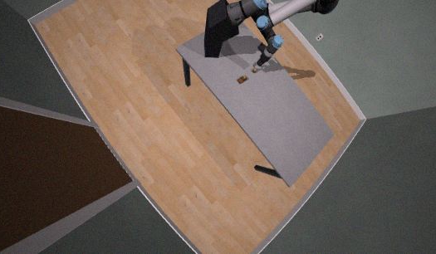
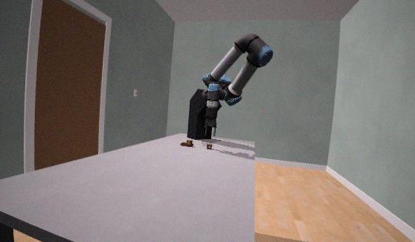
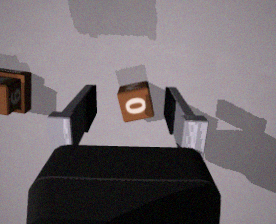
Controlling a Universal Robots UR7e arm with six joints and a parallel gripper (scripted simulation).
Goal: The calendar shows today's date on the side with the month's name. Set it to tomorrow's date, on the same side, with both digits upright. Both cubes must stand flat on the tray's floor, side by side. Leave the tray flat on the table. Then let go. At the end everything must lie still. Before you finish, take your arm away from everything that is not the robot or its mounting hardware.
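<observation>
Right now the brown wooden cube is 20 mm ahead of my hand, 10 mm to the left of it and 90 mm below it. From my hand the other things lie so: calendar tray (30 mm ahead, 150 mm to the right, 90 mm below).
</observation>
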